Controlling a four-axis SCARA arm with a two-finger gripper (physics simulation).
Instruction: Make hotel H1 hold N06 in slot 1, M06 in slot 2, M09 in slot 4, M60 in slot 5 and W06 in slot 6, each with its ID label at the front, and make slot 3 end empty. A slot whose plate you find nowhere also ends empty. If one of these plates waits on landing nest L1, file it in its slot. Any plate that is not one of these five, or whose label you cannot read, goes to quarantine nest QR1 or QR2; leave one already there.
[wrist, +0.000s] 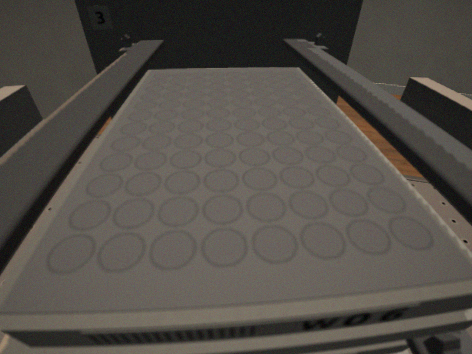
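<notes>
Plate W06 fills the wrist view, lying flat with its label and barcode on the front edge facing me. It rests in hotel H1, in the slot below a pair of bare rails, the left rail and the right rail. The number 3 shows on the dark back panel behind them. My gripper is open, with one finger outside each rail and nothing between them. The plates N06, M09, M06 and M60 do not show in this view.
A corner of a dark rail stop shows under the plate's front right. Perforated deck shows at the right beyond the plate, with wooden floor behind it. The rails run close along both sides of the plate.
</notes>
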